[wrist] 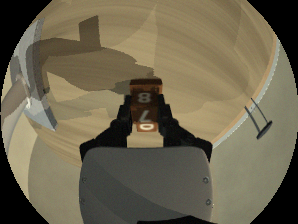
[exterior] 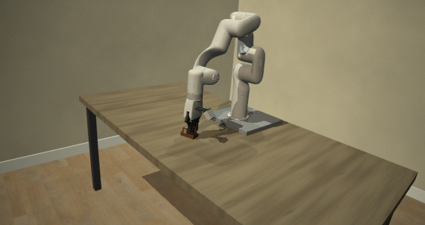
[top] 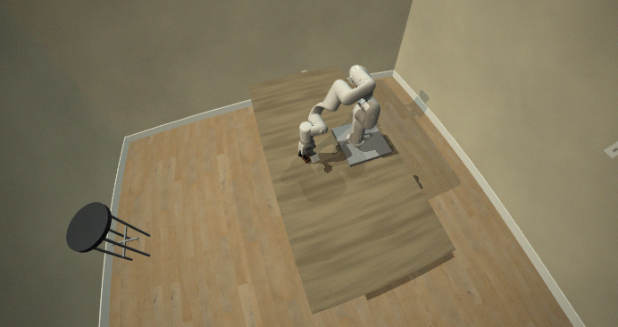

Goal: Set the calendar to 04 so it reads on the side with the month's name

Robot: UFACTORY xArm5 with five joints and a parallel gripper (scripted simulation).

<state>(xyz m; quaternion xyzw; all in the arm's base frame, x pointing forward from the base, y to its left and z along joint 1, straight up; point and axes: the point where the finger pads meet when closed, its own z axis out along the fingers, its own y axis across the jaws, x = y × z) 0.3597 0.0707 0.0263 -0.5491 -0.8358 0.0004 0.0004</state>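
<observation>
The brown tray lies 1 cm ahead of my hand, 2 cm to the right of it and 4 cm below it.
</observation>
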